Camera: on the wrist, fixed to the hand. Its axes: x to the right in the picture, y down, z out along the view.
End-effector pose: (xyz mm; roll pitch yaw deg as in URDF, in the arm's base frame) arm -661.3 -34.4 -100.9 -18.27 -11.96 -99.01
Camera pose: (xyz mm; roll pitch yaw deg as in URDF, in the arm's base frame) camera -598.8 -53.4 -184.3 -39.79 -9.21 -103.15
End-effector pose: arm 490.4 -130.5 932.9 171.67 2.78 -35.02
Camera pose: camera 441.4 -191.6 1004.3 149.46 -0.61 -31.47
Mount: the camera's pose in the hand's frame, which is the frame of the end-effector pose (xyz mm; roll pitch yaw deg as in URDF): -8.5 87.6 -59.0 -22.38 3.86 -3.03
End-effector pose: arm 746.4 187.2 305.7 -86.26 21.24 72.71
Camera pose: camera 785.0 132.3 223.7 -109.99 18.42 68.44
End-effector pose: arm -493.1 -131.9 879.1 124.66 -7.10 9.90
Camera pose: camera -514.0 -136.9 982.8 101.79 -6.78 14.83
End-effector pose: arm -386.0 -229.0 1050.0 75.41 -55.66 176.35
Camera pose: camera -328.6 -312.0 1082.4 49.27 -51.66 -178.85
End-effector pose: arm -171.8 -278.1 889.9 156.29 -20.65 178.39
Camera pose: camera -130.8 -222.7 970.4 132.27 -22.90 -176.92
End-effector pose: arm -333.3 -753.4 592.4 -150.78 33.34 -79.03
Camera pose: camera -437.1 -771.2 604.4 -172.62 28.49 -78.17
